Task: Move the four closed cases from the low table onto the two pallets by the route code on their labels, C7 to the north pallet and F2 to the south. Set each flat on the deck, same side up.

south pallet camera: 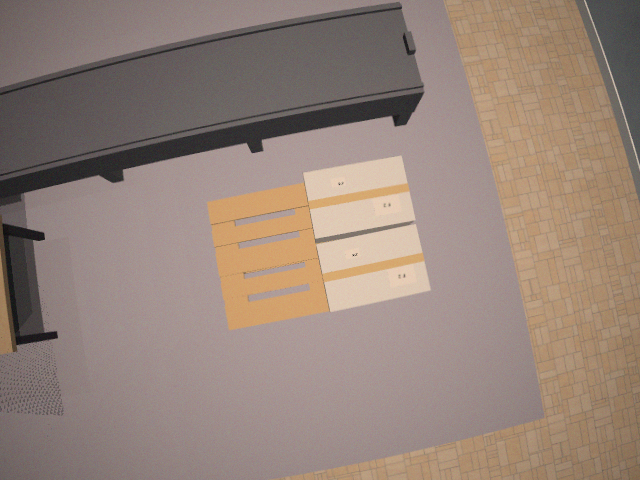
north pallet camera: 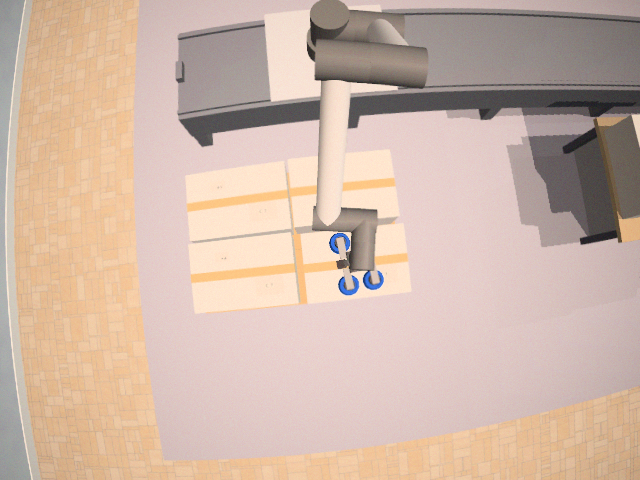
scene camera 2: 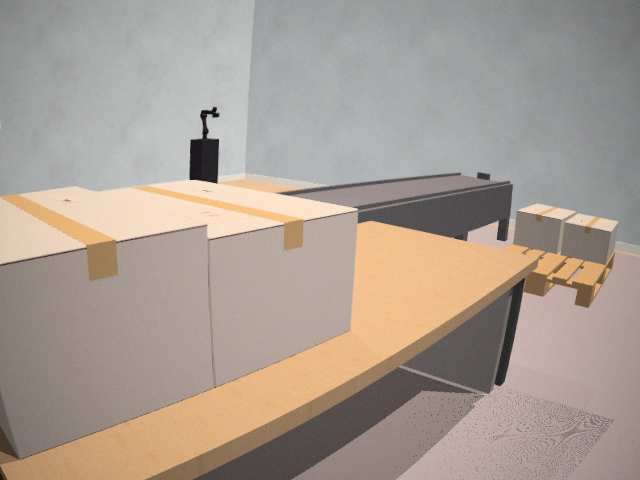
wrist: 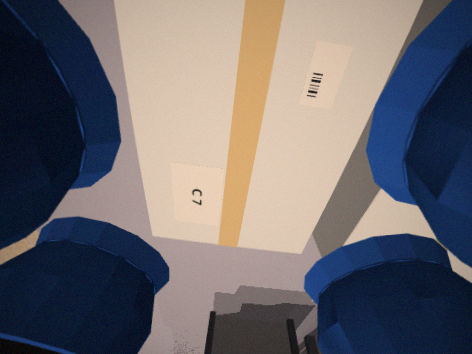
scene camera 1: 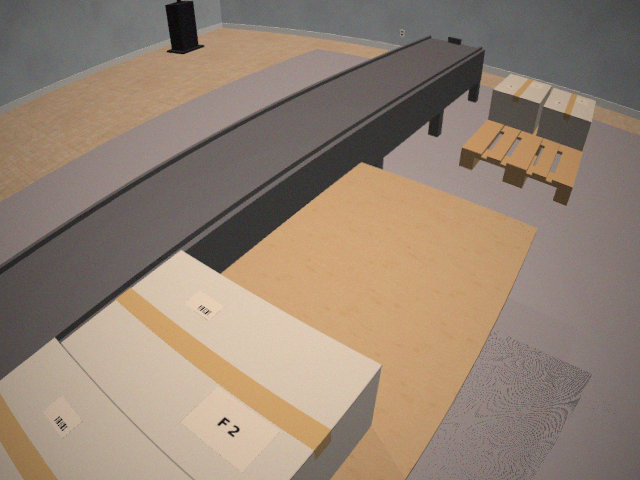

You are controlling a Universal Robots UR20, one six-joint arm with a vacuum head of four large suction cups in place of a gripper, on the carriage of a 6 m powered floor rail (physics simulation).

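Frame: origin at the arm's base, x back, y down, z right, level; metres.
Seen in the pictures: hand, its tool point: (wrist: 238,214).
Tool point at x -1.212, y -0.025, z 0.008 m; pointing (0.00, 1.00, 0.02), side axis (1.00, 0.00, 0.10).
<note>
A point is followed by its place in that frame.
My gripper (north pallet camera: 356,261) {x -1.212, y -0.025, z 0.008 m} (wrist: 240,150), a head of blue suction cups, is open and hangs above a C7 case (north pallet camera: 393,240) {x -1.109, y 0.186, z -0.229 m} (wrist: 175,110) {x -1.321, y 0.186, z 0.015 m} at the lower right of the north pallet (north pallet camera: 300,271) {x -1.206, y 0.425, z 0.303 m}; all four cups show apart from it in the wrist view. Three more cases (north pallet camera: 237,222) {x -0.919, y 0.148, z 0.605 m} (north pallet camera: 242,291) {x -1.294, y 0.127, z 0.611 m} (north pallet camera: 374,204) {x -0.909, y 0.129, z -0.142 m} lie flat there. On the low table (scene camera 1: 403,268) {x -0.960, y 0.040, z -2.966 m} (scene camera 2: 413,273) {x -1.039, y 0.040, z -2.919 m} stand an F2 case (scene camera 1: 279,351) {x -0.985, y -0.227, z -2.362 m} (scene camera 2: 284,310) {x -1.161, y -0.064, z -2.239 m} and, beside it, another case (scene camera 1: 103,449) {x -0.893, y -0.250, z -1.995 m} (scene camera 2: 129,320) {x -1.161, y -0.129, z -1.913 m} whose code is not visible. The south pallet (south pallet camera: 232,259) {x -0.983, y 0.426, z -4.727 m} bears two cases (south pallet camera: 356,222) {x -0.941, y 0.165, z -5.484 m} (south pallet camera: 369,291) {x -1.327, y 0.177, z -5.479 m} on its right half.
The long dark rail (scene camera 1: 330,118) (scene camera 2: 413,192) (north pallet camera: 491,51) (south pallet camera: 258,67) runs behind the table and both pallets. My arm reaches over from its pale carriage plate (north pallet camera: 289,62) {x -0.065, y 0.000, z 0.229 m}. A black pedestal (scene camera 1: 181,28) (scene camera 2: 204,160) with a small arm stands far back.
</note>
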